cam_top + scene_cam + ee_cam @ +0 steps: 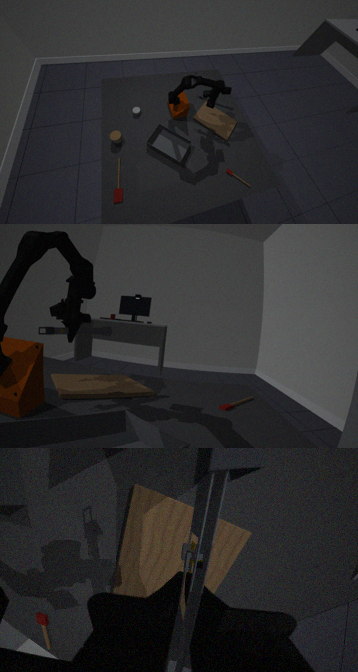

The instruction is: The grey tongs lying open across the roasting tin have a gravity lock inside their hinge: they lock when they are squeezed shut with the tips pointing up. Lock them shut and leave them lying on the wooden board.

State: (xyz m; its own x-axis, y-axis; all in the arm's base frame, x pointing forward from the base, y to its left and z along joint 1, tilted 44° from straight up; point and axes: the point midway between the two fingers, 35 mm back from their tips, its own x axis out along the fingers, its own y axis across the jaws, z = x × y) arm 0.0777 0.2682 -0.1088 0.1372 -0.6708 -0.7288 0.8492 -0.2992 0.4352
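Right now the wooden board is 150 mm below my gripper tip, 80 mm to the left of it and 80 mm ahead of it. Also, from my gripper tip: roasting tin (380 mm to the right, 260 mm ahead, 130 mm below); then white cylinder (630 mm to the right, 140 mm below, 70 mm behind); then red spatula (760 mm to the right, 500 mm ahead, 150 mm below).
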